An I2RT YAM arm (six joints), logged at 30 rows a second.
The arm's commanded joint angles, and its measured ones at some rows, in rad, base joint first. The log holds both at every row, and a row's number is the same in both.
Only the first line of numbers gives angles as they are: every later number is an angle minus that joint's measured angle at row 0.
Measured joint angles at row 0: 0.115 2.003 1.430 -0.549 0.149 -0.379
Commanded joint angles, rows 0 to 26: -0.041 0.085 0.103 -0.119 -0.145 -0.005; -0.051 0.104 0.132 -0.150 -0.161 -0.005; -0.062 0.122 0.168 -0.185 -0.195 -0.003; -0.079 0.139 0.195 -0.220 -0.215 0.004; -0.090 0.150 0.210 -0.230 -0.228 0.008; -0.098 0.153 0.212 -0.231 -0.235 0.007; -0.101 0.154 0.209 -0.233 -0.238 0.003; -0.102 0.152 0.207 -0.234 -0.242 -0.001; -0.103 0.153 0.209 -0.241 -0.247 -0.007; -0.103 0.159 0.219 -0.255 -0.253 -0.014; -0.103 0.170 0.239 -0.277 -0.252 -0.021; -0.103 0.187 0.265 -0.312 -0.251 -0.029; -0.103 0.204 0.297 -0.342 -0.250 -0.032; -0.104 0.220 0.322 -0.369 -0.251 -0.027; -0.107 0.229 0.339 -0.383 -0.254 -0.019; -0.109 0.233 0.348 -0.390 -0.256 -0.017; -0.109 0.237 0.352 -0.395 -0.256 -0.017; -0.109 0.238 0.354 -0.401 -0.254 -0.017; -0.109 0.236 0.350 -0.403 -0.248 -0.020; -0.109 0.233 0.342 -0.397 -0.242 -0.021; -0.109 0.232 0.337 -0.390 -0.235 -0.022; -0.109 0.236 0.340 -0.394 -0.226 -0.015; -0.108 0.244 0.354 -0.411 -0.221 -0.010; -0.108 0.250 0.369 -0.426 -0.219 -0.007; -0.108 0.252 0.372 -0.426 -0.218 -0.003; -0.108 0.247 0.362 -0.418 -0.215 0.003; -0.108 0.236 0.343 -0.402 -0.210 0.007
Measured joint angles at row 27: -0.106 0.222 0.354 -0.358 -0.233 -0.007
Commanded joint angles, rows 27 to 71: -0.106 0.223 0.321 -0.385 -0.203 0.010; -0.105 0.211 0.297 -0.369 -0.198 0.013; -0.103 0.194 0.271 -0.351 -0.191 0.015; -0.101 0.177 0.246 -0.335 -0.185 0.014; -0.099 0.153 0.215 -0.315 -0.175 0.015; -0.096 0.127 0.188 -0.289 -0.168 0.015; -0.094 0.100 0.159 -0.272 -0.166 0.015; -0.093 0.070 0.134 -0.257 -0.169 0.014; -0.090 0.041 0.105 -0.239 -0.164 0.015; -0.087 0.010 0.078 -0.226 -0.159 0.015; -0.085 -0.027 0.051 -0.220 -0.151 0.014; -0.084 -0.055 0.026 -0.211 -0.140 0.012; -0.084 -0.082 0.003 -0.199 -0.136 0.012; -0.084 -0.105 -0.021 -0.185 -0.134 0.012; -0.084 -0.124 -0.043 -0.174 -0.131 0.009; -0.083 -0.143 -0.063 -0.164 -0.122 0.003; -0.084 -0.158 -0.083 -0.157 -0.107 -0.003; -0.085 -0.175 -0.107 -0.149 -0.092 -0.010; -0.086 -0.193 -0.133 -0.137 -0.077 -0.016; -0.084 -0.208 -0.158 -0.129 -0.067 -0.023; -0.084 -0.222 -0.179 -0.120 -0.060 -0.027; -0.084 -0.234 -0.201 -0.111 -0.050 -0.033; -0.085 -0.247 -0.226 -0.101 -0.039 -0.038; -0.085 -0.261 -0.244 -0.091 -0.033 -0.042; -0.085 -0.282 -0.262 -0.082 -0.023 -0.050; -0.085 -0.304 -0.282 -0.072 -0.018 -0.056; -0.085 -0.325 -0.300 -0.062 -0.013 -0.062; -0.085 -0.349 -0.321 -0.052 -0.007 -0.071; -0.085 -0.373 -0.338 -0.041 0.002 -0.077; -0.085 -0.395 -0.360 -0.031 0.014 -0.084; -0.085 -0.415 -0.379 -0.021 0.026 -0.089; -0.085 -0.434 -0.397 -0.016 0.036 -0.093; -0.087 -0.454 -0.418 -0.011 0.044 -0.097; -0.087 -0.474 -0.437 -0.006 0.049 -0.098; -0.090 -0.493 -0.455 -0.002 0.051 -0.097; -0.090 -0.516 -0.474 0.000 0.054 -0.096; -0.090 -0.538 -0.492 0.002 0.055 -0.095; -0.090 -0.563 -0.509 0.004 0.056 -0.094; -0.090 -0.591 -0.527 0.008 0.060 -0.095; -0.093 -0.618 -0.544 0.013 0.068 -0.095; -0.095 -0.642 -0.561 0.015 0.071 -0.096; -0.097 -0.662 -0.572 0.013 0.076 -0.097; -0.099 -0.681 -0.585 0.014 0.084 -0.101; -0.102 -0.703 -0.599 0.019 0.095 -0.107; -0.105 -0.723 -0.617 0.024 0.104 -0.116
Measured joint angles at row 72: -0.092 -0.628 -0.587 -0.031 0.038 -0.086
